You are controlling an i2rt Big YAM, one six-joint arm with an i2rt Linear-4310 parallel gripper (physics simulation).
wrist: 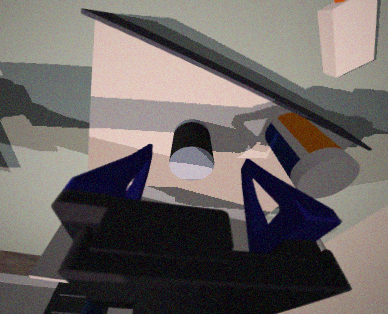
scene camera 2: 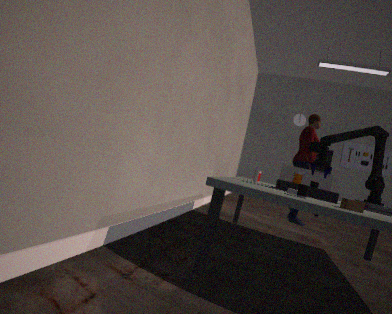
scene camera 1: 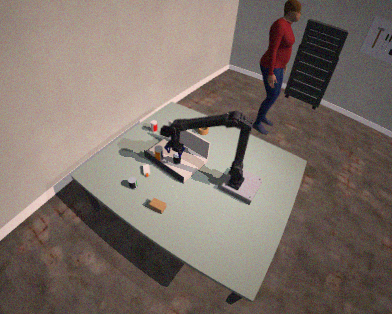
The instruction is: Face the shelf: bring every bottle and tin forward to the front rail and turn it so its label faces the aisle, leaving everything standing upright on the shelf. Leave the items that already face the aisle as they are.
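Where they show: gripper, fingertip midpoint: (wrist: 199, 157) (scene camera 2: 318, 176) (scene camera 1: 174, 155); arm's base, link origin: (scene camera 2: 373, 203) (scene camera 1: 235, 182).
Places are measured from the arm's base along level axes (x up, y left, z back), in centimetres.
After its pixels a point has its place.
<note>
The shelf has a dark front rail (scene camera 1: 167, 170) @(z -46.6, x -3.0, y 16.9 cm) (wrist: 225, 70) @(z -46.7, x -2.5, y 16.9 cm), a pale floor and an upright grey back panel (scene camera 1: 196, 144) @(z -39.6, x 6.5, y -10.3 cm). A black tin with a pale grey top (scene camera 1: 176, 159) @(z -44.0, x 3.9, y 9.4 cm) (scene camera 2: 314, 184) @(z -45.8, x 3.5, y 9.7 cm) (wrist: 192, 135) @(z -44.5, x 3.0, y 9.6 cm) stands upright on the shelf floor, set back from the rail. A larger grey bottle or tin with orange and dark blue patches (scene camera 1: 158, 153) @(z -56.5, x 6.5, y 14.3 cm) (scene camera 2: 298, 178) @(z -58.0, x 4.9, y 15.1 cm) (wrist: 312, 145) @(z -56.0, x 6.9, y 14.3 cm) stands upright nearer the rail's far-left end in scene camera 1. My gripper (scene camera 1: 175, 151) @(z -44.6, x 9.2, y 11.2 cm) (scene camera 2: 320, 174) @(z -44.6, x 9.2, y 11.2 cm) (wrist: 199, 157) @(z -44.6, x 9.2, y 11.2 cm) is open and empty above the black tin. No label shows clearly on the black tin.
On the table (scene camera 1: 220, 225) @(z 6.3, x -5.3, y 32.9 cm) outside the shelf are a white box with orange (scene camera 1: 146, 170) @(z -58.7, x -2.5, y 26.3 cm) (wrist: 350, 40) @(z -59.7, x -2.5, y 24.5 cm), a small grey-topped tin (scene camera 1: 132, 183) @(z -56.3, x 1.4, y 43.3 cm), an orange-brown block (scene camera 1: 158, 205) @(z -32.2, x -0.3, y 45.5 cm) (scene camera 2: 352, 204) @(z -35.0, x -2.4, y 48.0 cm), a red-and-white can (scene camera 1: 154, 126) @(z -84.2, x 1.2, y -13.7 cm) (scene camera 2: 259, 176) @(z -84.2, x -0.1, y -13.8 cm) and an orange round object (scene camera 1: 203, 131) @(z -47.9, x -1.2, y -36.2 cm). A person (scene camera 1: 277, 50) stands beyond.
</note>
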